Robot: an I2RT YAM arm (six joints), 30 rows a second.
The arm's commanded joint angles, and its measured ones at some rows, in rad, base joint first. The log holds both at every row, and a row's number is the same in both.
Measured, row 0:
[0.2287, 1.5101, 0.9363, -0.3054, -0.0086, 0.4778]
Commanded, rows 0 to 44:
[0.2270, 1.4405, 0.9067, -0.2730, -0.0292, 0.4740]
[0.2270, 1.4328, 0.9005, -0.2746, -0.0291, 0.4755]
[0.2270, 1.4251, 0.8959, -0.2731, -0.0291, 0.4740]
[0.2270, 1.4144, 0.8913, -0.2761, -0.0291, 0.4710]
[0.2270, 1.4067, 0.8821, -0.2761, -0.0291, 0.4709]
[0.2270, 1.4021, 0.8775, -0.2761, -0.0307, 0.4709]
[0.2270, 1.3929, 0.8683, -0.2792, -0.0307, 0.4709]
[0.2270, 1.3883, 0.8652, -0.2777, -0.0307, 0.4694]
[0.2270, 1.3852, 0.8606, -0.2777, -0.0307, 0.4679]
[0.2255, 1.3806, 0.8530, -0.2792, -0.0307, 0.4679]
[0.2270, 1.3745, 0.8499, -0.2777, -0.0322, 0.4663]
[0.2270, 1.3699, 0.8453, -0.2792, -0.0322, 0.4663]
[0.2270, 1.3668, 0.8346, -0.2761, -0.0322, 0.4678]
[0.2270, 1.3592, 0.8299, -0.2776, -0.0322, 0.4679]
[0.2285, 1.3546, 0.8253, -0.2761, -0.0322, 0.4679]
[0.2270, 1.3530, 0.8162, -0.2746, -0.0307, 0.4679]
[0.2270, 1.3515, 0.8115, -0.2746, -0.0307, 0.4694]
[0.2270, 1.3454, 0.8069, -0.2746, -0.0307, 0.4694]
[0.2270, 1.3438, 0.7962, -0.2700, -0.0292, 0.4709]
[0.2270, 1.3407, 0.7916, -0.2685, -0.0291, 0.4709]
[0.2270, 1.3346, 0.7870, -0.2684, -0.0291, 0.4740]
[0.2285, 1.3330, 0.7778, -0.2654, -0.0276, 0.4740]
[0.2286, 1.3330, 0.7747, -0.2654, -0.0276, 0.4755]
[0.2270, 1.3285, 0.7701, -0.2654, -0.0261, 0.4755]
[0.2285, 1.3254, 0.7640, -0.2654, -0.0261, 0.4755]
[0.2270, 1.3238, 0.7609, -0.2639, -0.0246, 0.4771]
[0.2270, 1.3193, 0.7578, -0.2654, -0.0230, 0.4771]
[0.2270, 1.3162, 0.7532, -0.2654, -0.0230, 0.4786]
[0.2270, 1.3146, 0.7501, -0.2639, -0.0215, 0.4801]
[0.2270, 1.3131, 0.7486, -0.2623, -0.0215, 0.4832]
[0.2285, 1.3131, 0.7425, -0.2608, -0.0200, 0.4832]
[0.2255, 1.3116, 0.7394, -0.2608, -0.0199, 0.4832]
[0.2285, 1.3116, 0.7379, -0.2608, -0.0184, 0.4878]
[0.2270, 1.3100, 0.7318, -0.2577, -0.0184, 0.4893]
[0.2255, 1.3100, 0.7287, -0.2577, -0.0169, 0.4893]
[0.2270, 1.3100, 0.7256, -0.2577, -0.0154, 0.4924]
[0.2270, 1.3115, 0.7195, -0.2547, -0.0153, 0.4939]
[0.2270, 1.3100, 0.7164, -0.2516, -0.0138, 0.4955]
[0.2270, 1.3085, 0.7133, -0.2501, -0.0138, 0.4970]
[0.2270, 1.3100, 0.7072, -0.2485, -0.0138, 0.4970]
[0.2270, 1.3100, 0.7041, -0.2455, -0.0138, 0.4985]
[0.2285, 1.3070, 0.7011, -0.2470, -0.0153, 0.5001]
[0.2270, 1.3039, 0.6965, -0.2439, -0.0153, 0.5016]
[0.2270, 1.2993, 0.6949, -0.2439, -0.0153, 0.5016]
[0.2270, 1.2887, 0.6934, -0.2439, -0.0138, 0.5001]
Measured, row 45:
[0.2287, 1.3354, 0.7036, -0.2901, -0.0181, 0.4904]
